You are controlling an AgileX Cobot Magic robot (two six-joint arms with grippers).
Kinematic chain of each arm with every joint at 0, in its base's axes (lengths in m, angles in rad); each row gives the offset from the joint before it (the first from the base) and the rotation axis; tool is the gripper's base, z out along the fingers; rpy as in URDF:
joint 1: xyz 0 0 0.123 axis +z
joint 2: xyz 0 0 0 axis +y
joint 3: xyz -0.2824 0 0.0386 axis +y
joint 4: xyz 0.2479 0 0.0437 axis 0.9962 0 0.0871
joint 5: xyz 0 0 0 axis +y
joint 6: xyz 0.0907 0 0.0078 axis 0.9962 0 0.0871
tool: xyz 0 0 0 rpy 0 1.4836 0
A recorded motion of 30 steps. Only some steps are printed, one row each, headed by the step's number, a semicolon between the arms.
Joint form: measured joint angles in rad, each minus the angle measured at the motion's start. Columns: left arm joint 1, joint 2, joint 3, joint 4, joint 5, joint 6; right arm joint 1, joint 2, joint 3, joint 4, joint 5, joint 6.
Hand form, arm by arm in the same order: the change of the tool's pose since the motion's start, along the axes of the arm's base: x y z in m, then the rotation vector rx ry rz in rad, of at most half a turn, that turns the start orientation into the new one. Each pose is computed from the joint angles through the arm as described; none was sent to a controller.
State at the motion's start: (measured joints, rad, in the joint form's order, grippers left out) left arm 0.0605 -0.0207 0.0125 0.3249 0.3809 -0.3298; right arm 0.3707 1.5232 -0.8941 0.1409 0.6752 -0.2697
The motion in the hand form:
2: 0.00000 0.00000 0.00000 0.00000 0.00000 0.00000; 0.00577 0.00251 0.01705 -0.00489 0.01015 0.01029
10: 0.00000 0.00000 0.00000 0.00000 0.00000 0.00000; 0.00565 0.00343 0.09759 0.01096 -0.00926 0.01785
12: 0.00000 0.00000 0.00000 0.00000 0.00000 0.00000; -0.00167 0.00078 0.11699 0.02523 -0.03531 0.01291
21: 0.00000 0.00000 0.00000 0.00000 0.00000 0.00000; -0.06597 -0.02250 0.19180 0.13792 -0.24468 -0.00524
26: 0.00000 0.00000 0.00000 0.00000 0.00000 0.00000; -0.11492 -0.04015 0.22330 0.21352 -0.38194 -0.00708
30: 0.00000 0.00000 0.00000 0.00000 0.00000 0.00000; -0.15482 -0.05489 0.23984 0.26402 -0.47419 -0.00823
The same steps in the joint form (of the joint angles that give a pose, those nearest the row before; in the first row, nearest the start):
2: 0.0000 0.0000 0.0000 0.0000 0.0000 0.0000; 0.0000 -0.0013 -0.0742 -0.0095 0.0871 0.0050
10: 0.0000 0.0000 0.0000 0.0000 0.0000 0.0000; 0.0000 -0.0687 -0.3284 -0.0254 0.3839 0.0392
12: 0.0000 0.0000 0.0000 0.0000 0.0000 0.0000; 0.0000 -0.1062 -0.3639 -0.0258 0.4266 0.0500
21: 0.0000 0.0000 0.0000 0.0000 0.0000 0.0000; 0.0000 -0.3707 -0.4036 -0.0100 0.4920 0.0823
26: 0.0000 0.0000 0.0000 0.0000 0.0000 0.0000; 0.0000 -0.5423 -0.4036 0.0045 0.5070 0.0938
30: 0.0000 0.0000 0.0000 0.0000 0.0000 0.0000; 0.0000 -0.6706 -0.4036 0.0116 0.5297 0.1055

